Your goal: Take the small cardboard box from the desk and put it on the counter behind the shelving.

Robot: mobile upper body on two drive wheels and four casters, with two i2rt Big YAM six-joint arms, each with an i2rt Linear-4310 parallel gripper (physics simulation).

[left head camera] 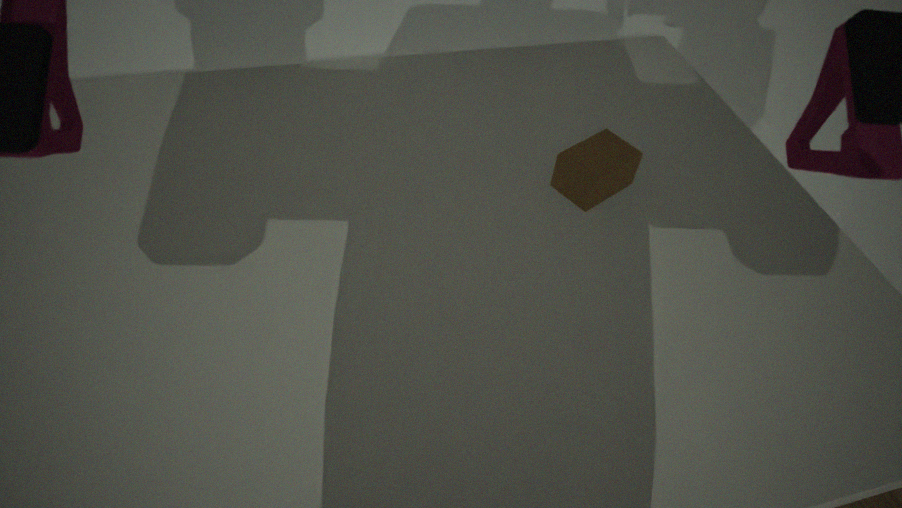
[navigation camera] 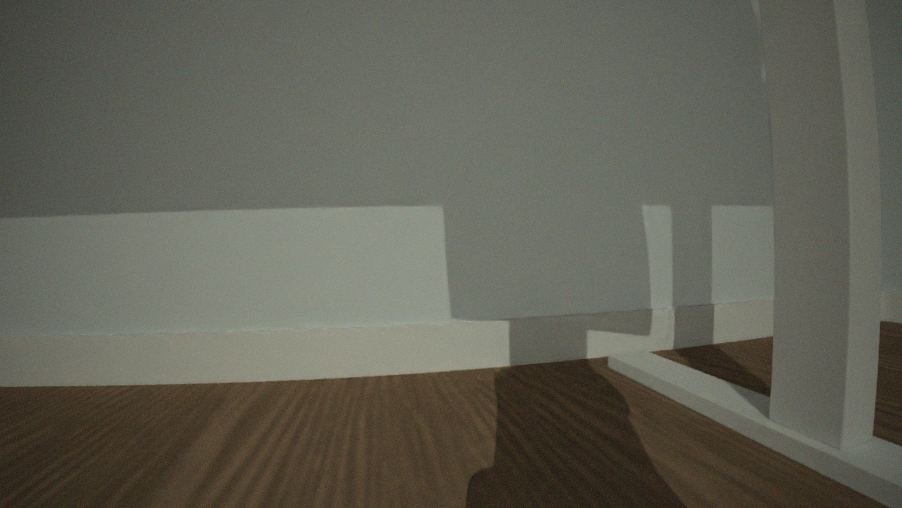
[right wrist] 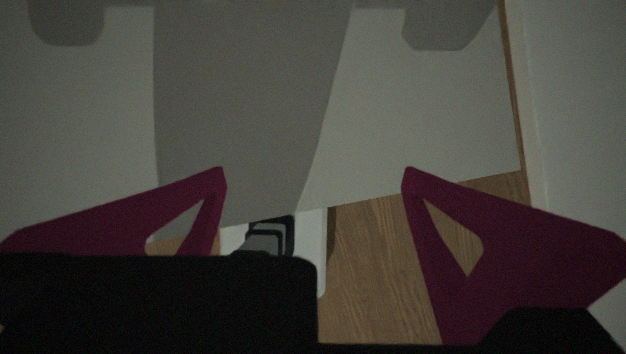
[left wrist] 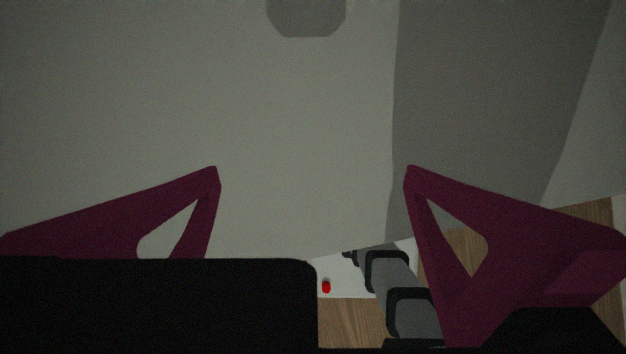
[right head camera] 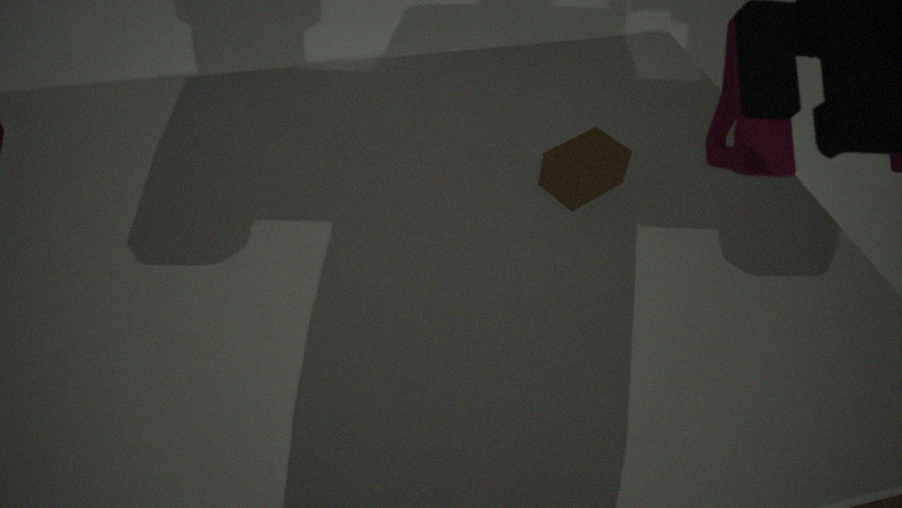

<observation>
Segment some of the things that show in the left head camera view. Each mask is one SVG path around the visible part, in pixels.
My left gripper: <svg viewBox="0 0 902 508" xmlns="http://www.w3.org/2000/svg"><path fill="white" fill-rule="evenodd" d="M2 0L0 12L0 157L44 157L52 154L78 152L81 148L83 122L68 74L66 0ZM51 103L60 119L59 130L52 130L49 116Z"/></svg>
My right gripper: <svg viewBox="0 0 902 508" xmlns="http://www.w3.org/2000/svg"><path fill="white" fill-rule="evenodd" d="M902 12L864 9L834 30L813 96L786 141L787 165L789 168L854 178L902 179L902 136L900 124L902 123ZM845 97L849 128L841 135L841 150L811 150L811 139Z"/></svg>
A small brown cardboard box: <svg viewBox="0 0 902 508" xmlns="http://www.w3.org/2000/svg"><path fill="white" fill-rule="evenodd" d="M607 128L557 155L550 186L584 212L631 185L643 155L641 151Z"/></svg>
</observation>
